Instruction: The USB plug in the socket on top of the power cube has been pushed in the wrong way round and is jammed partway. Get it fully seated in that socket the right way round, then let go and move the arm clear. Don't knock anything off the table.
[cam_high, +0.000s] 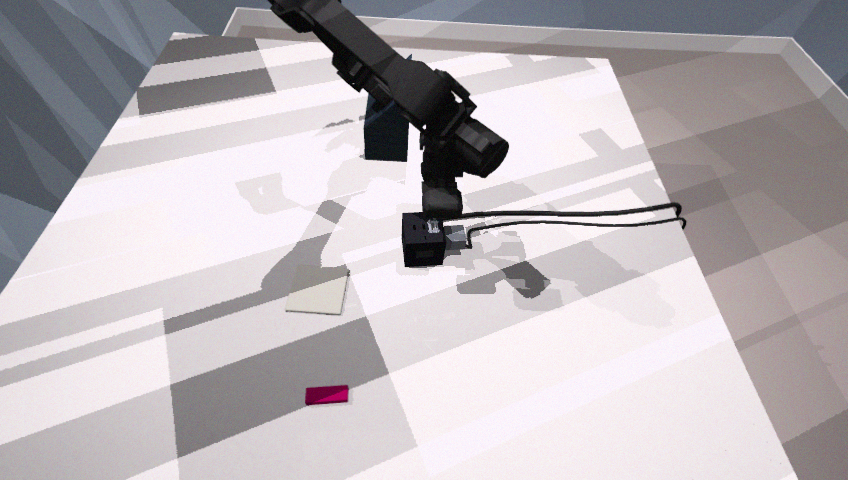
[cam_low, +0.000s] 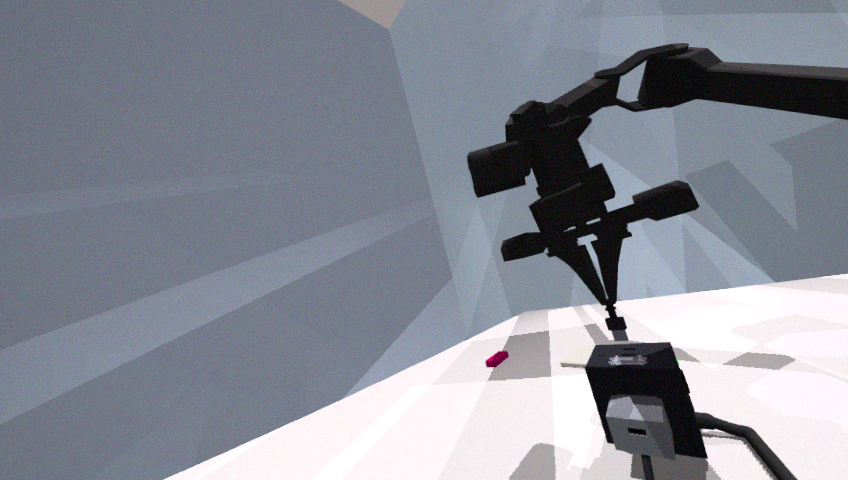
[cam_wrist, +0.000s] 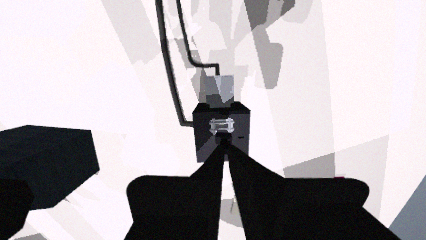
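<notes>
Right now my gripper tip is 20 mm above the usb plug. The rest, counted from my gripper tip: socket: 70 mm below; pink block: 290 mm ahead, 190 mm to the right, 130 mm below; flat pad: 220 mm to the right, 130 mm below, 90 mm ahead.
</notes>
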